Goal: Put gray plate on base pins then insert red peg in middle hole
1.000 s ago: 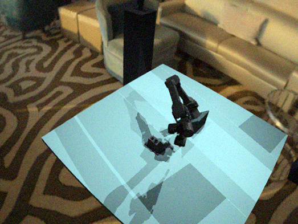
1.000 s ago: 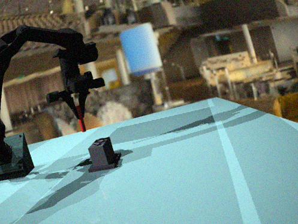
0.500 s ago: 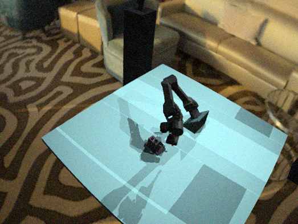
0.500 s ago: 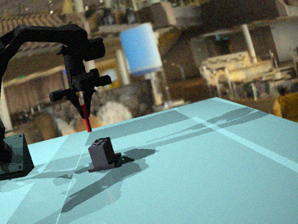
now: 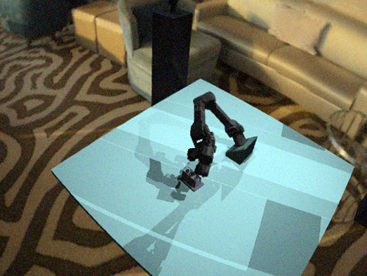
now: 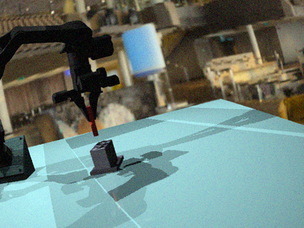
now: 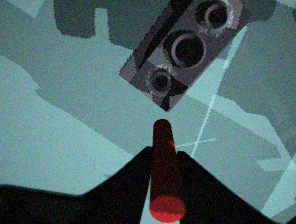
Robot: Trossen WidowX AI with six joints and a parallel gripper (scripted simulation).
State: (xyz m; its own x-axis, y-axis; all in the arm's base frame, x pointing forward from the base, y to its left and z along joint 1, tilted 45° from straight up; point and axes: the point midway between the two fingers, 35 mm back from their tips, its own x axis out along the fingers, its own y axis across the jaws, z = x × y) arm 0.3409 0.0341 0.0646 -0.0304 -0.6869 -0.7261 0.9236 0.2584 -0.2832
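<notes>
Right now my gripper tip is 7 cm above the gray plate, 6 cm to the left of it and 1 cm short of it. From my gripper tip the other things lie so: red peg right at my gripper tip; flat base 11 cm below, 6 cm to the right, 1 cm ahead.
</notes>
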